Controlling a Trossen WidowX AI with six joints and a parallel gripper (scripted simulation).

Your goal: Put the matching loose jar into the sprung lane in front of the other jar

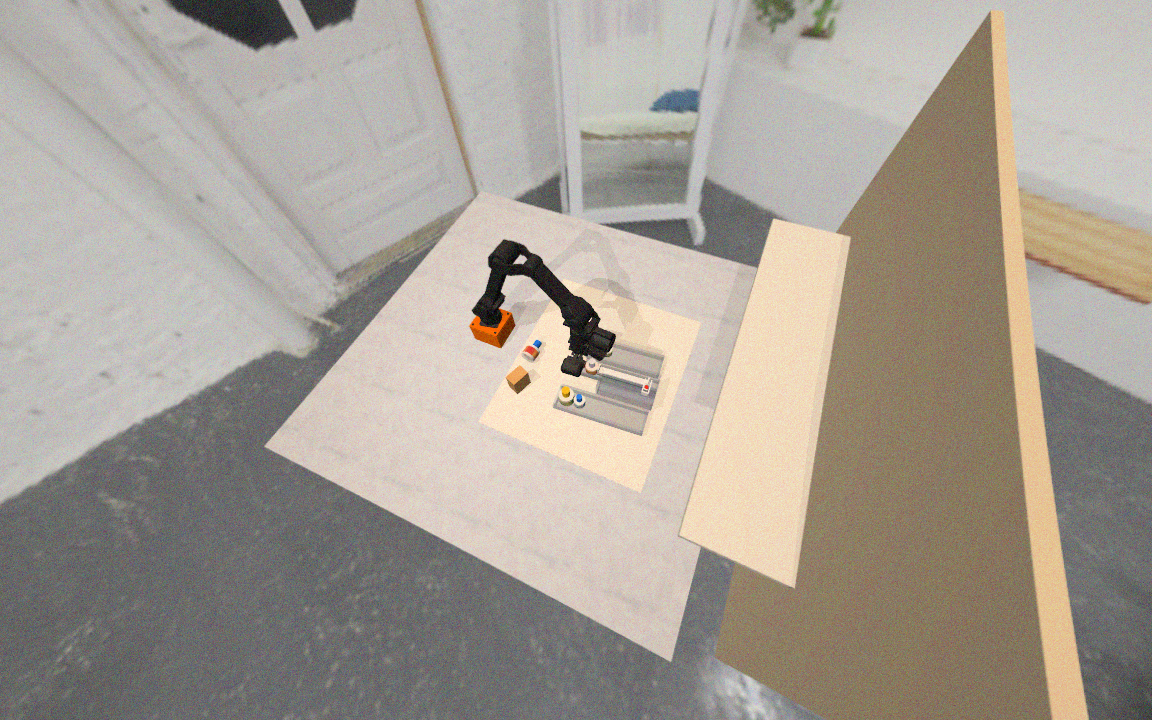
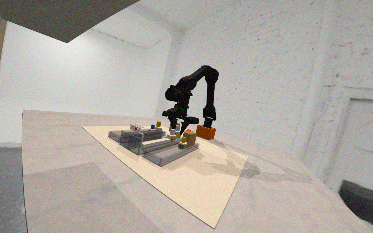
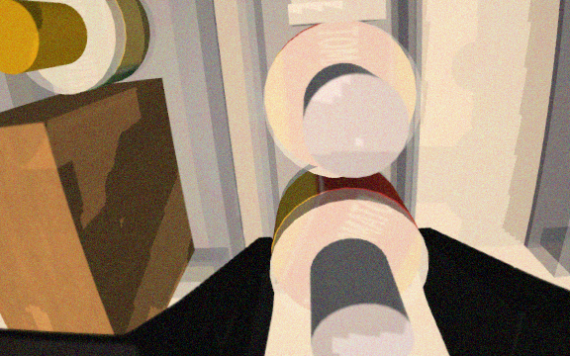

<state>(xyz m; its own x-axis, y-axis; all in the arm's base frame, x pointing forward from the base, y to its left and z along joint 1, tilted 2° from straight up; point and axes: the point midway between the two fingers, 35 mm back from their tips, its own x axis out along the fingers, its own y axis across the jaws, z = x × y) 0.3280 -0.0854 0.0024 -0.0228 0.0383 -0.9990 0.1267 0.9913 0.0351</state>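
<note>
Now: gripper tip 20 mm short of the brown box, 80 mm to the right of it and 10 mm above it. Round my gripper tip: sprung lane: 140 mm ahead, 40 mm to the right, 30 mm below.
</note>
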